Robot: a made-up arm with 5 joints.
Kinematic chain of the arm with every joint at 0, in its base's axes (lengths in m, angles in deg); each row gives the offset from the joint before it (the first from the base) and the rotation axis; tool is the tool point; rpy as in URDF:
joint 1: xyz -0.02 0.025 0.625 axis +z
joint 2: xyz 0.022 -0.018 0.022 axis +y
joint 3: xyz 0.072 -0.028 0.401 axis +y
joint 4: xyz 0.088 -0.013 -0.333 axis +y
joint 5: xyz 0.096 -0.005 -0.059 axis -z
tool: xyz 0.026 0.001 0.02 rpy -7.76 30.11 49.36
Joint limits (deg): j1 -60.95..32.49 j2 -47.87..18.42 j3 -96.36..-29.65 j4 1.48..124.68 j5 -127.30..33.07
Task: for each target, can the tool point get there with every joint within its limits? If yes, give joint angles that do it. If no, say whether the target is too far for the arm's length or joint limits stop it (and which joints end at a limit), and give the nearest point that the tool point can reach.
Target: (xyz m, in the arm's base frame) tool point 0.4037 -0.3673 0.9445
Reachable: yes | joints -38.39 10.12 -87.59 113.67 -46.73
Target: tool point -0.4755 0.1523 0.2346
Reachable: no: joint limits stop it (at a limit: joint 1, joint 2, joint 3, joint 4) | nearest point 0.0530 -0.2602 0.6009 | short by 0.764 m
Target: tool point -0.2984 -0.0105 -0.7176
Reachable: no: too far | nearest point 0.0798 -0.2944 0.5740 | short by 1.375 m
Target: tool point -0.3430 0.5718 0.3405
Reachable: no: joint limits stop it (at a limit: joint 1, joint 2, joint 3, joint 4) | nearest point 0.2461 0.1459 0.6116 | short by 0.776 m
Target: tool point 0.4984 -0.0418 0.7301
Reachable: yes | joints -0.70 10.32 -38.71 32.38 -5.67
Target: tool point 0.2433 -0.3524 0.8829
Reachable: yes | joints -49.52 -8.58 -50.24 78.11 -45.70
